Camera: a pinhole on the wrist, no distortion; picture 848 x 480 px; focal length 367.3 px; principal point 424.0 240.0 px. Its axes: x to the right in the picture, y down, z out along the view. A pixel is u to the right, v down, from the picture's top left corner.
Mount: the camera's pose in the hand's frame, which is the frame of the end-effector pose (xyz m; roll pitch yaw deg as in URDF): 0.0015 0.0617 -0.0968 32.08 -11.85 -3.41
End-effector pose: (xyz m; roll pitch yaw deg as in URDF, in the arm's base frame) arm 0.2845 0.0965 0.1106 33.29 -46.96 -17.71
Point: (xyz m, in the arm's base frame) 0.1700 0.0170 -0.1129
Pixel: 108 42
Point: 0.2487 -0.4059 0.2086
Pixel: 603 68
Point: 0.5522 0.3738 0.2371
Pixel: behind the camera
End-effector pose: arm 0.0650 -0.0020 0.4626 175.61 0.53 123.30
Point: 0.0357 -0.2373 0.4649
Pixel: 176 24
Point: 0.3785 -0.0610 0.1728
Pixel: outside the picture
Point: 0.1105 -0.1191 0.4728
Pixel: 168 182
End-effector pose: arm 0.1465 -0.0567 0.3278 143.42 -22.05 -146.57
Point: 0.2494 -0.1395 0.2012
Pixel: 341 21
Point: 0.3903 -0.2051 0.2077
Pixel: outside the picture
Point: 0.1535 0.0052 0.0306
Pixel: 362 268
